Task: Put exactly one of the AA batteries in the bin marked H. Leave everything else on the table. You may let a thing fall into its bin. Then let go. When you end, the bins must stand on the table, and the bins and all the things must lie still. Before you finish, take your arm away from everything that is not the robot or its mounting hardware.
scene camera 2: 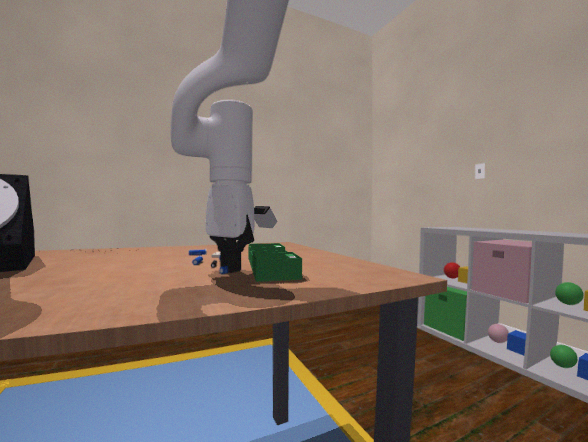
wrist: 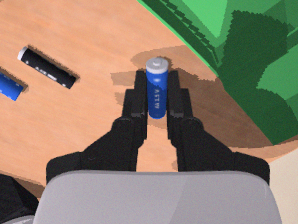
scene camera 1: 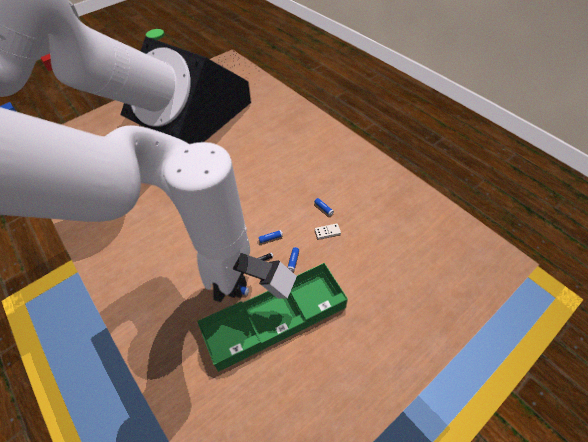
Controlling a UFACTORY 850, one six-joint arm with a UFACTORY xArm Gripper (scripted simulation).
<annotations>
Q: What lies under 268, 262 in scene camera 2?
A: A green three-compartment bin.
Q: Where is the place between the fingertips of my gripper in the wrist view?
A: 157, 85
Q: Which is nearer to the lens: the green three-compartment bin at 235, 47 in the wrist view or the thin black battery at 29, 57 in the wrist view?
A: The green three-compartment bin.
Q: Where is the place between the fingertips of my gripper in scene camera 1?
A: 236, 289
</annotations>
